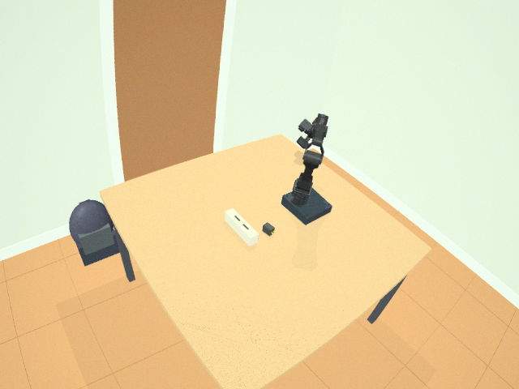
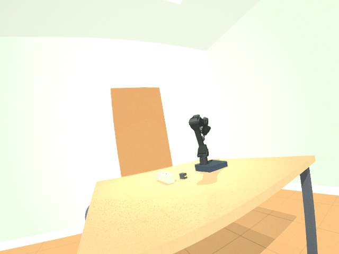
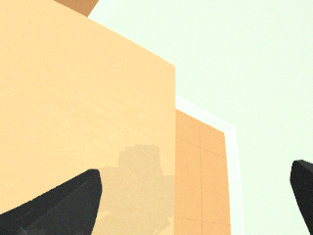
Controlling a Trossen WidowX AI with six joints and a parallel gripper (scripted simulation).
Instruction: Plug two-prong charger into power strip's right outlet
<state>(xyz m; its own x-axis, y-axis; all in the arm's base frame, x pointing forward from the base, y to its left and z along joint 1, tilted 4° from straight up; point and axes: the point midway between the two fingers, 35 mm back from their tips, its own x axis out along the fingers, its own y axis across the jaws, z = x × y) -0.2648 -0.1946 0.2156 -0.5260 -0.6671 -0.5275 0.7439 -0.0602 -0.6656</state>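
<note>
The black two-prong charger is 520 mm ahead of my gripper tip, 250 mm below it and 230 mm to the left of it.
</note>
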